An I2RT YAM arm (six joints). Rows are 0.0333 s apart.
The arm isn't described. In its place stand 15 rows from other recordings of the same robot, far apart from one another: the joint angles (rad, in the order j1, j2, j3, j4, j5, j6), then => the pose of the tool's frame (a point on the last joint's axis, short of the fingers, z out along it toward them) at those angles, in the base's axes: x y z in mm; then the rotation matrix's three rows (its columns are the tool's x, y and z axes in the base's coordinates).
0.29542, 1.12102, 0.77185, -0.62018, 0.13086, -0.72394 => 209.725 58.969 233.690; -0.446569 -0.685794 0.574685; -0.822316 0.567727 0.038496; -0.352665 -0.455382 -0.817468
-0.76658, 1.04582, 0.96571, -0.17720, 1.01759, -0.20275 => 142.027 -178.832 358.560; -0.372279 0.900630 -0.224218; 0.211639 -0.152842 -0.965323; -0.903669 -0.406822 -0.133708
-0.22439, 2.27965, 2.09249, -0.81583, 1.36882, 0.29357 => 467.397 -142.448 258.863; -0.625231 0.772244 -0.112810; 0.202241 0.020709 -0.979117; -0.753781 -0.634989 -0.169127
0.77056, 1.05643, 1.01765, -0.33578, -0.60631, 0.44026 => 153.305 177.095 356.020; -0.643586 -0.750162 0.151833; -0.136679 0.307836 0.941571; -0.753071 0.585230 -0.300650
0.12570, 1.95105, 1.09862, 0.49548, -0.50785, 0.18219 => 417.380 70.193 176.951; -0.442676 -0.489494 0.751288; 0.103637 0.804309 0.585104; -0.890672 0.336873 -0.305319
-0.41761, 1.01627, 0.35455, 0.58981, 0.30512, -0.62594 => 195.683 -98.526 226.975; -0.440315 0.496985 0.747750; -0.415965 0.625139 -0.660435; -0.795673 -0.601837 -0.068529
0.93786, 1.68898, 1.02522, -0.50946, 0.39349, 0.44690 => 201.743 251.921 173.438; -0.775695 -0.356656 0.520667; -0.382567 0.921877 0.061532; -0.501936 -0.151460 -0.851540
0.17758, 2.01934, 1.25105, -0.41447, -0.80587, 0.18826 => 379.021 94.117 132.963; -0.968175 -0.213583 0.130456; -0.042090 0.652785 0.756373; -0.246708 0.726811 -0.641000
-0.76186, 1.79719, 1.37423, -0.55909, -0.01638, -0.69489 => 281.254 -267.510 233.771; -0.899913 0.139795 0.413055; -0.026306 0.928094 -0.371416; -0.435276 -0.345108 -0.831526
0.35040, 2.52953, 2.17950, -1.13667, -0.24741, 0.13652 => 462.782 178.421 129.397; -0.975133 -0.221490 -0.007575; -0.215905 0.941720 0.257969; -0.050004 0.253189 -0.966124
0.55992, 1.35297, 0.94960, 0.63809, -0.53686, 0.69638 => 256.006 181.964 354.605; -0.411923 -0.799868 0.436499; 0.392337 0.276666 0.877227; -0.822430 0.532604 0.199852
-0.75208, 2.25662, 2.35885, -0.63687, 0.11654, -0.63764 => 376.100 -357.506 346.778; -0.746401 0.382395 0.544664; -0.111400 0.735093 -0.668752; -0.656106 -0.559833 -0.506075
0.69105, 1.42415, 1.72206, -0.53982, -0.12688, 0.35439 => 231.500 197.321 477.751; -0.425371 -0.617664 0.661476; 0.094890 0.696430 0.711323; -0.900031 0.365344 -0.237632
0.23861, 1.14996, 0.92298, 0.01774, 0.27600, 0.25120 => 264.893 54.450 335.308; -0.187641 0.080783 0.978910; 0.200490 0.978780 -0.042341; -0.961558 0.188317 -0.199855
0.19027, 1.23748, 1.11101, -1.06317, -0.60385, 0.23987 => 214.823 61.961 295.699; -0.971648 -0.136148 0.193295; 0.012017 0.788061 0.615480; -0.236125 0.600353 -0.764082
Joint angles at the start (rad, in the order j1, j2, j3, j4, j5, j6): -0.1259, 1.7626, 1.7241, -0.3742, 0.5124, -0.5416
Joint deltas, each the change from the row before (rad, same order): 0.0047, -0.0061, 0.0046, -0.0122, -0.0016, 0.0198; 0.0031, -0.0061, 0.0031, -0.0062, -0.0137, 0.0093; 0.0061, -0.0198, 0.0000, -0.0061, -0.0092, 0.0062; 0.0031, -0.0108, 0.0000, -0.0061, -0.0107, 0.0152; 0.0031, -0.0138, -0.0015, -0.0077, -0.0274, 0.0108; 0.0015, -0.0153, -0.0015, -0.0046, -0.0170, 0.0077; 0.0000, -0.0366, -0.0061, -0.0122, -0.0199, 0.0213; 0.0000, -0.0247, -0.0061, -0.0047, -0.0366, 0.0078; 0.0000, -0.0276, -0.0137, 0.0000, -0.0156, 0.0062; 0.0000, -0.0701, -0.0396, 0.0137, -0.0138, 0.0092
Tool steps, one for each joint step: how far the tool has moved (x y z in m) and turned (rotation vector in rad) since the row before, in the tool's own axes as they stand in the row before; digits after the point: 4 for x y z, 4 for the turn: -0.0016, -0.0007, -0.0036, -0.0053, -0.0027, 0.0174; -0.0017, -0.0008, -0.0031, -0.0128, -0.0110, 0.0097; -0.0030, -0.0032, -0.0082, -0.0065, -0.0188, 0.0106; -0.0015, -0.0015, -0.0044, -0.0097, -0.0106, 0.0163; -0.0016, -0.0013, -0.0053, -0.0246, -0.0182, 0.0118; -0.0017, -0.0026, -0.0057, -0.0124, -0.0160, 0.0111; -0.0024, -0.0071, -0.0128, -0.0104, -0.0238, 0.0288; -0.0019, -0.0036, -0.0085, -0.0274, -0.0274, 0.0131; -0.0006, -0.0034, -0.0085, -0.0086, -0.0184, 0.0112; -0.0010, -0.0087, -0.0210, 0.0049, -0.0434, 0.0245
